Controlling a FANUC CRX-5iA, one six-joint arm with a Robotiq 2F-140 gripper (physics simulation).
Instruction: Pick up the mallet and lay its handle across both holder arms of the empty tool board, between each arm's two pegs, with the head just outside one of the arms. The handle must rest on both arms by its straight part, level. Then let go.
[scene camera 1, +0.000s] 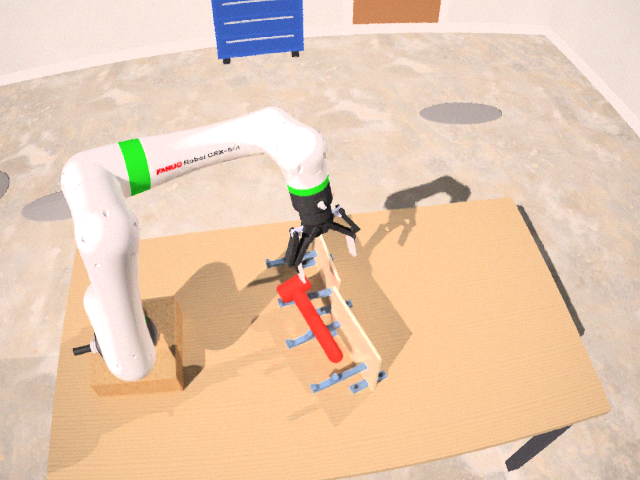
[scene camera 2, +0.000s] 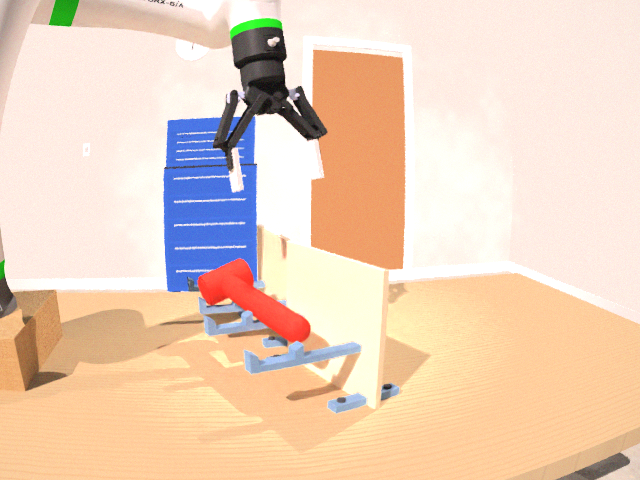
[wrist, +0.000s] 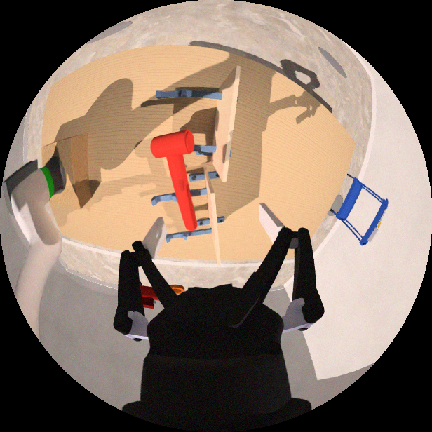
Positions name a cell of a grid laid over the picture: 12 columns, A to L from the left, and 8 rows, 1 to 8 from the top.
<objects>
my gripper: scene camera 1 G5; scene camera 2 F4; wrist F5
red mallet: scene camera 1 F5; scene camera 2 E5; wrist E3
</objects>
